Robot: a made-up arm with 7 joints. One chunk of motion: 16 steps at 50 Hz.
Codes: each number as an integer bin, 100 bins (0 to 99) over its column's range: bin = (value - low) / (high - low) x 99, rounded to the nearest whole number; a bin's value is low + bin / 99 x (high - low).
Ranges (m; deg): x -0.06..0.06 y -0.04..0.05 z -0.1..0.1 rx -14..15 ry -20..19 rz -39..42
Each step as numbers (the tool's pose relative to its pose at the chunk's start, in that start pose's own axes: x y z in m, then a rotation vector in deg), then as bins.
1 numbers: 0.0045 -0.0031 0.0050 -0.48 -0.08 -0.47
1 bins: 53 41 52 46 51 47
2 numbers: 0.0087 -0.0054 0.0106 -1.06 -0.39 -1.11
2 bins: 57 38 55 44 50 46
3 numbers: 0.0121 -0.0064 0.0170 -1.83 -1.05 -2.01
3 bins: 59 37 58 42 48 45
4 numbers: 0.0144 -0.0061 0.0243 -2.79 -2.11 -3.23
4 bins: 61 37 62 38 45 44
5 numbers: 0.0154 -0.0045 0.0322 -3.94 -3.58 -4.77
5 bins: 62 39 65 34 42 42
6 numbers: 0.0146 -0.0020 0.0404 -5.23 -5.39 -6.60
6 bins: 62 42 69 30 37 40
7 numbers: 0.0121 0.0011 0.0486 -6.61 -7.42 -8.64
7 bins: 59 45 74 25 32 37
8 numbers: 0.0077 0.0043 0.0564 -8.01 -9.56 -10.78
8 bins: 56 49 77 20 27 34
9 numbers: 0.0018 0.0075 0.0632 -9.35 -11.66 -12.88
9 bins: 51 52 81 16 21 32
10 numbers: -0.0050 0.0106 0.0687 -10.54 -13.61 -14.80
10 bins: 45 56 84 12 16 30
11 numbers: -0.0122 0.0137 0.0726 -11.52 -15.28 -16.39
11 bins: 39 59 85 8 12 28
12 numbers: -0.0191 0.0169 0.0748 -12.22 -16.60 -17.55
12 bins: 34 63 87 6 9 26
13 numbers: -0.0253 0.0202 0.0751 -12.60 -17.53 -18.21
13 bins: 29 66 87 5 6 25
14 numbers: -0.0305 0.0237 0.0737 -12.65 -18.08 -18.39
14 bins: 24 70 86 5 5 25
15 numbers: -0.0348 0.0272 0.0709 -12.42 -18.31 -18.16
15 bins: 21 74 85 5 4 25
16 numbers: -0.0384 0.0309 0.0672 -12.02 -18.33 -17.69
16 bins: 18 78 83 7 4 26
